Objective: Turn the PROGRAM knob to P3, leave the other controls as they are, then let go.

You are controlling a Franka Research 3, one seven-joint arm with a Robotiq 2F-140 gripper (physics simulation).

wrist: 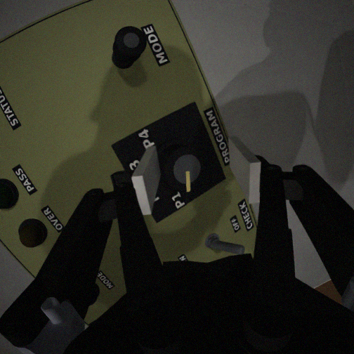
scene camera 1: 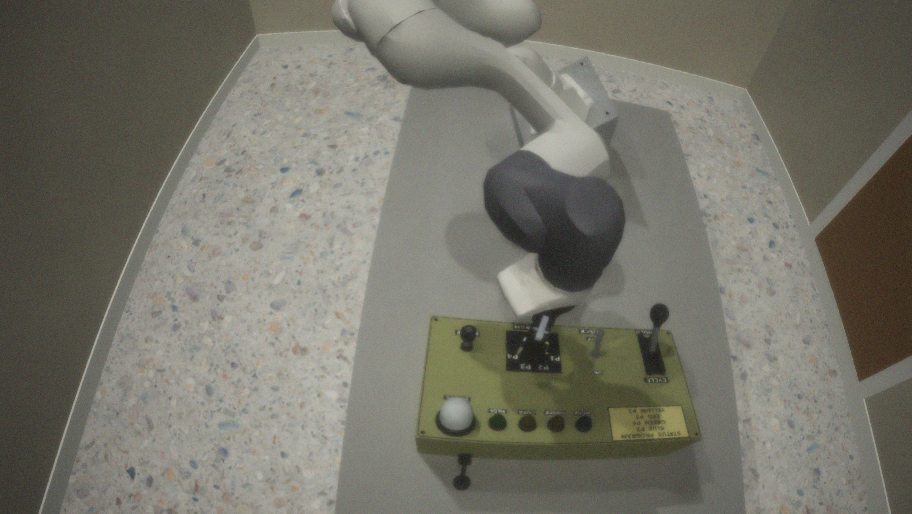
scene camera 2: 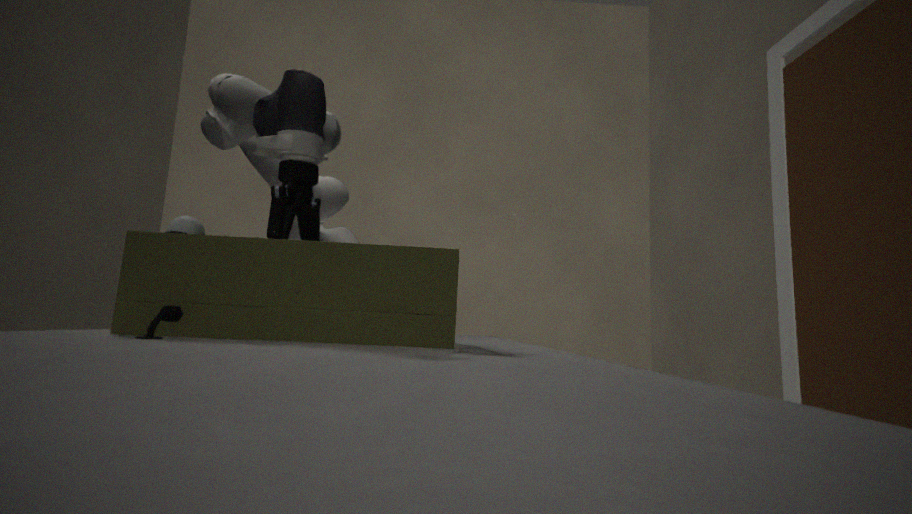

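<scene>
The PROGRAM knob [wrist: 187, 166] is a dark round knob with a grey top on a black plate [wrist: 194, 113] in the wrist view. Its yellow pointer line [wrist: 188, 181] points toward the side of the P1 label [wrist: 178, 200]. The P4 label [wrist: 146, 138] shows on the plate; the P3 label is partly covered by a finger, and P2 is mostly hidden. My gripper [wrist: 193, 155] [scene camera 2: 294, 238] is part open, with its pads on either side of the knob and visible gaps between. In the first scene view, the gripper and arm partly hide the knob.
The green panel [scene camera 1: 478, 383] [scene camera 2: 287, 287] [wrist: 75, 75] also bears the MODE knob [scene camera 1: 468, 335] [wrist: 129, 45], the CHECK toggle [scene camera 1: 597, 343] [wrist: 225, 245], a black-balled lever [scene camera 1: 658, 314], a white dome [scene camera 1: 456, 414] and several lamps. A small black lever [scene camera 1: 462, 472] [scene camera 2: 162, 317] stands beside the panel.
</scene>
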